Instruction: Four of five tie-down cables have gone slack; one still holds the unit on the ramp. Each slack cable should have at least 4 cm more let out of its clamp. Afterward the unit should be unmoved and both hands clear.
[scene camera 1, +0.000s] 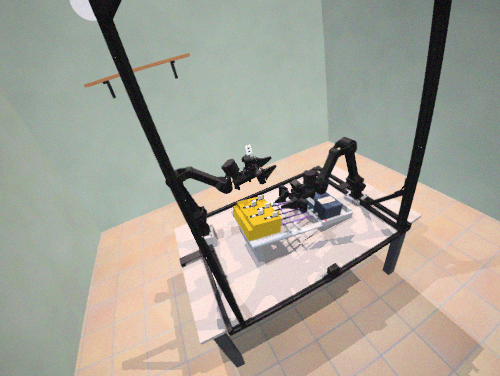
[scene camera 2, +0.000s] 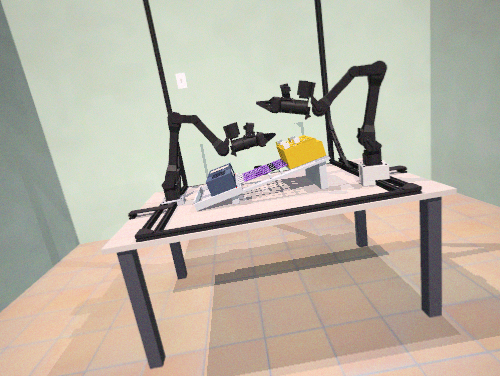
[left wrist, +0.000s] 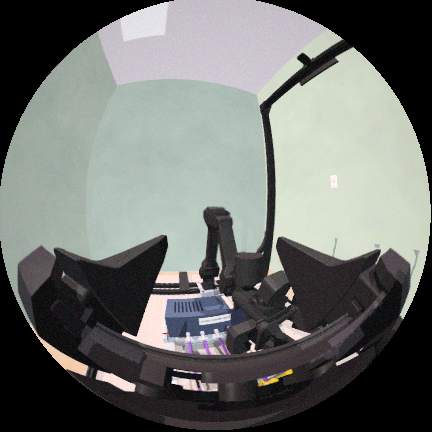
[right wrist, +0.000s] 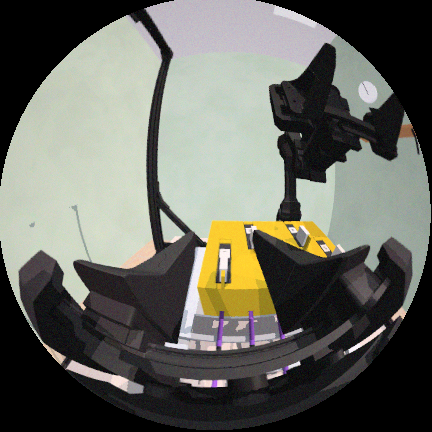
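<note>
The dark blue unit (scene camera 1: 328, 209) (scene camera 2: 221, 182) (left wrist: 182, 324) sits at the low end of the white ramp (scene camera 1: 270, 241) (scene camera 2: 260, 182). Purple cables (scene camera 2: 257, 173) (left wrist: 190, 346) (right wrist: 251, 325) run from it to the yellow clamp block (scene camera 1: 265, 230) (scene camera 2: 311, 152) (right wrist: 220, 297) at the high end. White clamp levers (right wrist: 224, 260) stand in slots on its top; their exact positions are hard to tell. My right gripper (scene camera 1: 279, 197) (scene camera 2: 274, 134) (right wrist: 224, 235) is part open and empty, above the cables just short of the block. My left gripper (scene camera 1: 273, 163) (scene camera 2: 258, 103) is wide open and empty, higher up.
The ramp stands on the pale table (scene camera 1: 280, 285) (scene camera 2: 440, 187), inside a black frame (scene camera 1: 150, 120) (scene camera 2: 280, 212) with tall posts. The right arm reaches over the unit, below the left gripper. A grey support (scene camera 2: 323, 177) holds the ramp's high end.
</note>
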